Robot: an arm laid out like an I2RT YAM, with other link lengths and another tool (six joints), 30 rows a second.
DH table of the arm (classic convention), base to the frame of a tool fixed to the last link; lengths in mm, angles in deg. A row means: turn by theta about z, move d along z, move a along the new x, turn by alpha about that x. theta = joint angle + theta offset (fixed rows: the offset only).
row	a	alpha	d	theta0
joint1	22.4	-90	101.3	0
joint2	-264	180	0	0
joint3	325.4	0	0	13.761
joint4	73.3	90	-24.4	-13.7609
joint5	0	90	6.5	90
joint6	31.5	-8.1	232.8	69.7
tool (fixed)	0	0	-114	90
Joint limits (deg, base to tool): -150..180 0..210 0..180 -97..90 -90..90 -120..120
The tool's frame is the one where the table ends.
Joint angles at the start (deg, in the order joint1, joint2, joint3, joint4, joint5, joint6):
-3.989, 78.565, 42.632, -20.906, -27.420, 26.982
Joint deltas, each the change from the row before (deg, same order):
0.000, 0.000, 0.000, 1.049, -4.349, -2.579
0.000, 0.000, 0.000, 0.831, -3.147, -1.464
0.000, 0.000, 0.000, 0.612, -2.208, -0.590
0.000, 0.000, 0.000, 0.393, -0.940, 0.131
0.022, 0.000, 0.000, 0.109, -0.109, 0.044
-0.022, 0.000, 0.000, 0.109, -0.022, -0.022
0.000, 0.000, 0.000, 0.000, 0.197, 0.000
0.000, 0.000, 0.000, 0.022, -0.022, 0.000
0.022, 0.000, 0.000, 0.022, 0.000, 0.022
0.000, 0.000, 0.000, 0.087, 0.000, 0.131
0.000, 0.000, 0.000, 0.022, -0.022, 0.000
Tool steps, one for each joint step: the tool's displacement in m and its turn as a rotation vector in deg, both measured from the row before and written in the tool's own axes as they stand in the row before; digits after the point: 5 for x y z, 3 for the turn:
0.00749, 0.00305, 0.00239, -0.058, 4.416, -3.135
0.00548, 0.00258, 0.00187, -0.232, 3.182, -1.973
0.00401, 0.00187, 0.00139, -0.266, 2.226, -0.997
0.00185, 0.00111, 0.00070, -0.258, 0.951, -0.147
0.00031, 0.00029, 0.00020, -0.064, 0.125, -0.047
-0.00011, 0.00037, -0.00002, -0.085, 0.013, -0.088
-0.00040, 0.00002, -0.00011, -0.007, -0.197, -0.001
0.00004, 0.00007, 0.00002, -0.014, 0.023, -0.016
0.00011, 0.00003, 0.00009, -0.005, 0.013, -0.006
0.00004, 0.00023, 0.00005, -0.079, 0.003, 0.067
0.00004, 0.00007, 0.00002, -0.014, 0.023, -0.016

